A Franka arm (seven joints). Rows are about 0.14 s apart.
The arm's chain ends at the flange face. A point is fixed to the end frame.
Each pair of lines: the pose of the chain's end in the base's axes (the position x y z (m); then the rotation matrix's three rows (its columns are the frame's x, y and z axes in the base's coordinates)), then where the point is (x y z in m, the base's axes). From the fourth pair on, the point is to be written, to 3 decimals.
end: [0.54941, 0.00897, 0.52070], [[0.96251, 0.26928, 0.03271], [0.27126, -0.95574, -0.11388], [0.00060, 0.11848, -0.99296]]
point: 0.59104 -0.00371 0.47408
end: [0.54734, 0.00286, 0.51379], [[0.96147, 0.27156, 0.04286], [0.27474, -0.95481, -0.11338], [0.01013, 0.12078, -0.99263]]
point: 0.58947 -0.00965 0.46757
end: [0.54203, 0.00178, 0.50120], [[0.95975, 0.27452, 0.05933], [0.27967, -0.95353, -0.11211], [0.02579, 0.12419, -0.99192]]
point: 0.58496 -0.01046 0.45565
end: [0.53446, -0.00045, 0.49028], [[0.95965, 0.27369, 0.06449], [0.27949, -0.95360, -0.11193], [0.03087, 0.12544, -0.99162]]
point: 0.578 -0.013 0.445
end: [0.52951, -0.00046, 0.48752], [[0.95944, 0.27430, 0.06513], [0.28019, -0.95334, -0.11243], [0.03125, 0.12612, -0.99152]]
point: 0.573 -0.013 0.442
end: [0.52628, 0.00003, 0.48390], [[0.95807, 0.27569, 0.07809], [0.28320, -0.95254, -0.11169], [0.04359, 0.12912, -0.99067]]
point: 0.570 -0.012 0.439
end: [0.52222, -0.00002, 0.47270], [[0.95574, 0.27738, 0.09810], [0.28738, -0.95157, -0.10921], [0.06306, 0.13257, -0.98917]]
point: 0.567 -0.012 0.429
